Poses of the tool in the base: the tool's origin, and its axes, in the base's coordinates. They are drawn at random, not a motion.
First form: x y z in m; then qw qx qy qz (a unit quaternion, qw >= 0).
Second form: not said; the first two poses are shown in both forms.
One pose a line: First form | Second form
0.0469 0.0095 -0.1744 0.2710 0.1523 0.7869 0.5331 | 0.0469 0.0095 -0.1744 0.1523 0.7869 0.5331 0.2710
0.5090 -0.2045 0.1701 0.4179 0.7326 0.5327 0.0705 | 0.5090 -0.2045 0.1701 0.7326 0.5327 0.0705 0.4179
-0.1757 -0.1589 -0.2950 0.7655 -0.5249 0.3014 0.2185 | -0.1757 -0.1589 -0.2950 -0.5249 0.3014 0.2185 0.7655
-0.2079 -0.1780 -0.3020 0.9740 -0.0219 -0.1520 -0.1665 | -0.2079 -0.1780 -0.3020 -0.0219 -0.1520 -0.1665 0.9740
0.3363 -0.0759 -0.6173 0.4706 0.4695 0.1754 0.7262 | 0.3363 -0.0759 -0.6173 0.4695 0.1754 0.7262 0.4706
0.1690 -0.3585 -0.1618 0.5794 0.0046 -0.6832 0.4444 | 0.1690 -0.3585 -0.1618 0.0046 -0.6832 0.4444 0.5794
